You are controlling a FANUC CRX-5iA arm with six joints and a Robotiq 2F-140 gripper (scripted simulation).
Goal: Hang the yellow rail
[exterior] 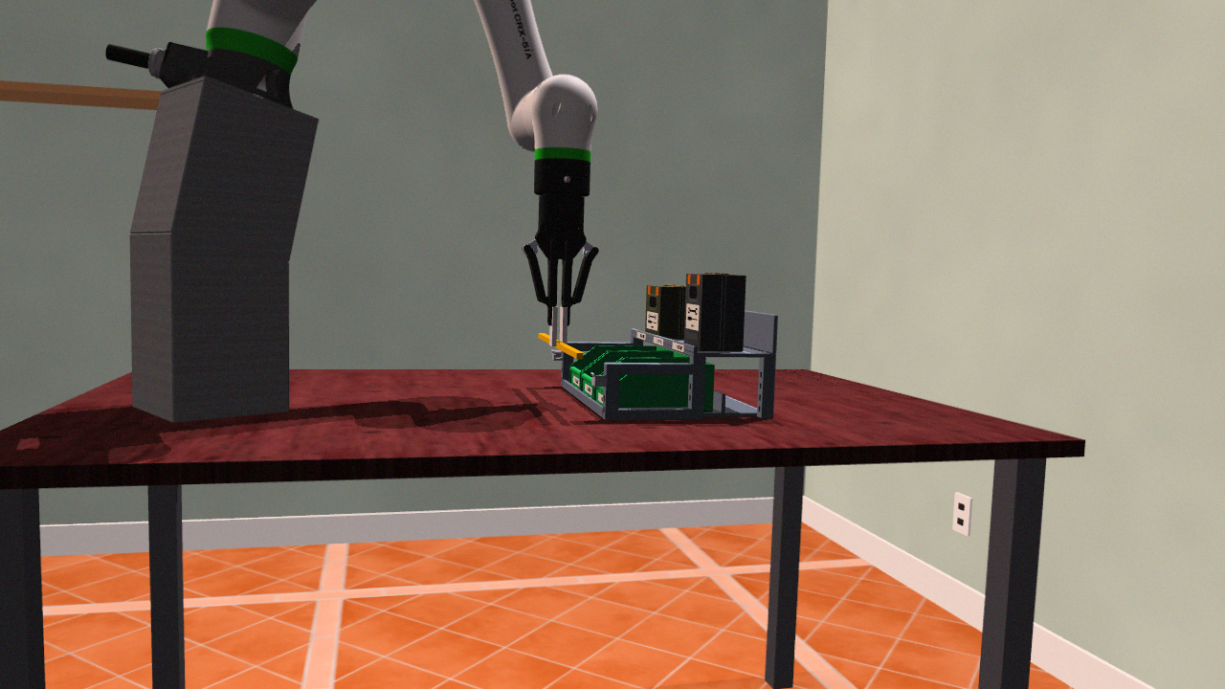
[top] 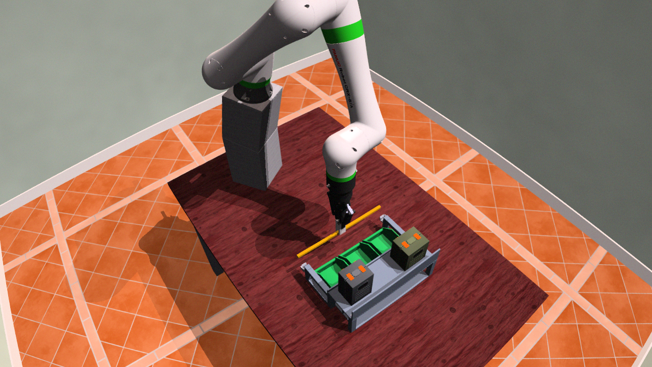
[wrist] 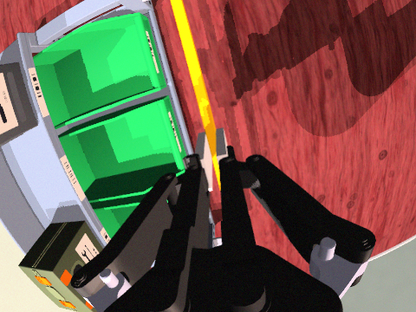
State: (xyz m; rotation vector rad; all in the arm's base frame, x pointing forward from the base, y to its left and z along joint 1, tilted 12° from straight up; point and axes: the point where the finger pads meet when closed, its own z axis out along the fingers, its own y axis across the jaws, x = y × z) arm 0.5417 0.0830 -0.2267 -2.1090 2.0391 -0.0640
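Now: hand 30 mm above the yellow rail.
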